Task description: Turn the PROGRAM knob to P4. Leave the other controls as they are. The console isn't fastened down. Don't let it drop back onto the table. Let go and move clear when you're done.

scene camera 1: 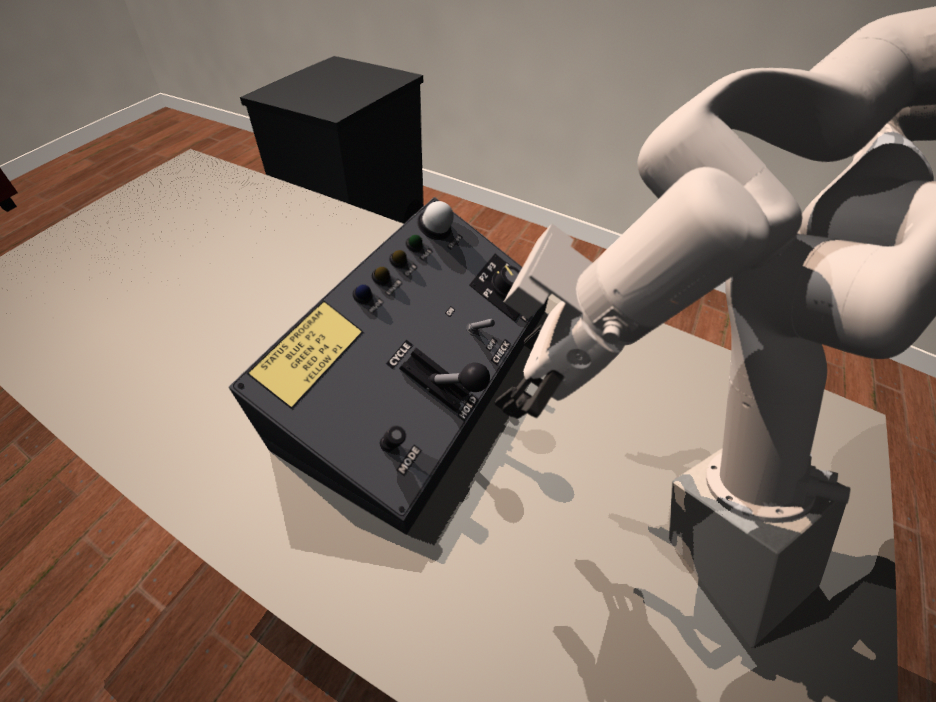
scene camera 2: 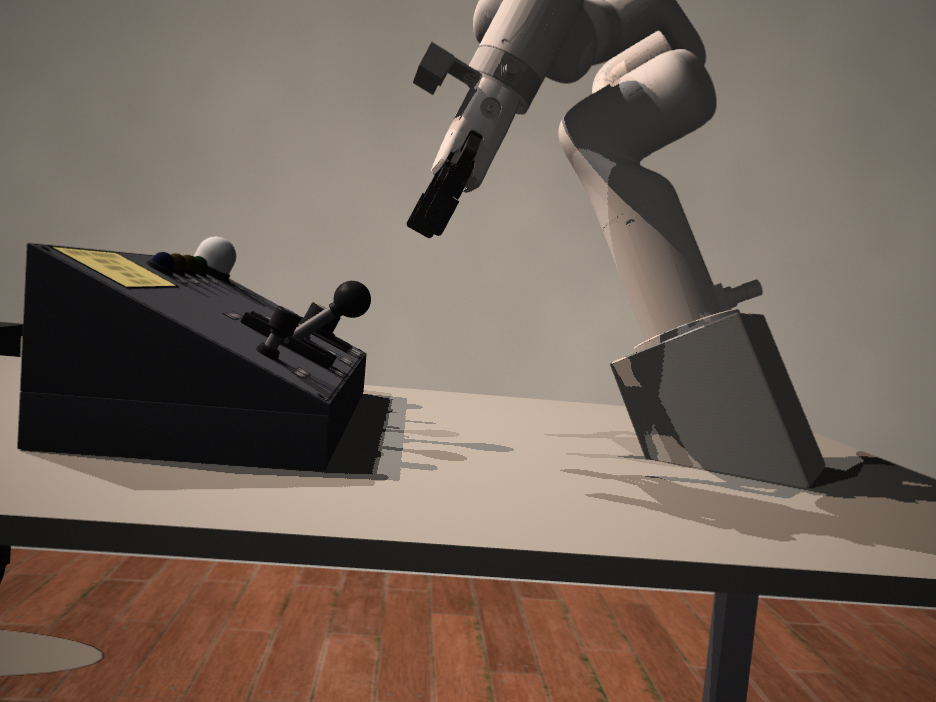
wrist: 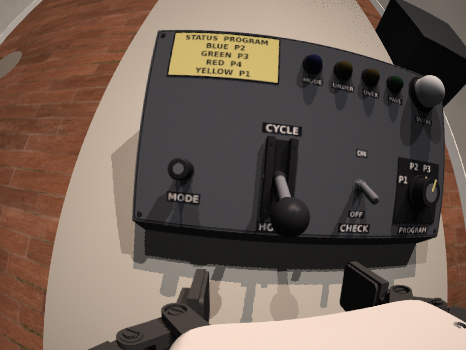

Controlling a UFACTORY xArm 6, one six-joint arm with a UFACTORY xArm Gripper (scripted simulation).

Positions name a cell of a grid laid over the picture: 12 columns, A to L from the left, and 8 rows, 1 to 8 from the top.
Scene:
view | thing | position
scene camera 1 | my gripper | G5
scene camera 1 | dark sloped console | E5
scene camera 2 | my gripper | F3
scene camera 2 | dark sloped console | B5
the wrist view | my gripper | H7
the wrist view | dark sloped console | F3

